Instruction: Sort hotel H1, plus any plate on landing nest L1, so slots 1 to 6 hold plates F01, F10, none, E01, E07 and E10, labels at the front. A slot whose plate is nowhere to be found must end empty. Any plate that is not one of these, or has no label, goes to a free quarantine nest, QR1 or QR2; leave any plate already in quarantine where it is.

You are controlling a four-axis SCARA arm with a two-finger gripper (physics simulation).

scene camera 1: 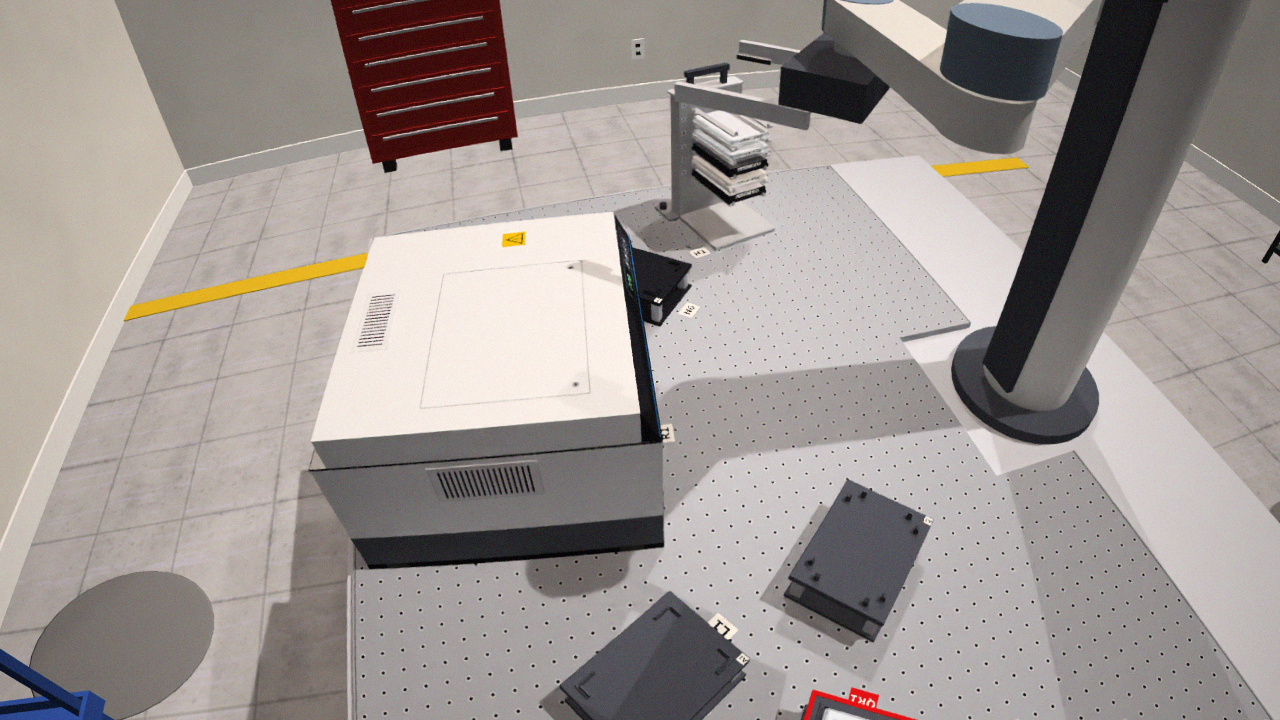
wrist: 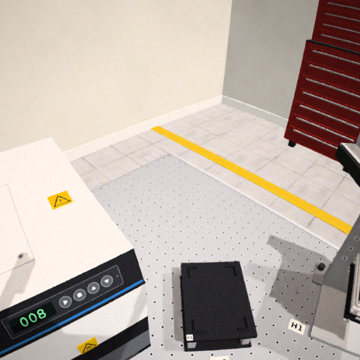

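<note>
Hotel H1 [scene camera 1: 677, 152] stands at the back of the perforated table. Its slots hold several stacked plates [scene camera 1: 729, 147], some pale and some dark-edged; their labels are too small to read. Part of hotel H1 [wrist: 345, 280] shows at the right edge of the wrist view. My gripper [scene camera 1: 709, 72] is open and empty, high at the hotel's top, its fingers wide apart. One finger shows at the right edge of the wrist view. Landing nest L1 [scene camera 1: 657, 662] is dark and bears no plate. Quarantine nest QR1 [scene camera 1: 812, 705] shows its red rim at the bottom edge, with something pale inside. QR2 does not show.
A large white instrument [scene camera 1: 510, 331] [wrist: 45, 220] stands left of the arm column [scene camera 1: 1083, 223]. A low dark nest [scene camera 1: 660, 277] [wrist: 217, 300] sits between it and the hotel. A dark pegged block [scene camera 1: 859, 555] stands near L1. A red drawer cabinet [scene camera 1: 429, 71] [wrist: 327, 95] stands behind.
</note>
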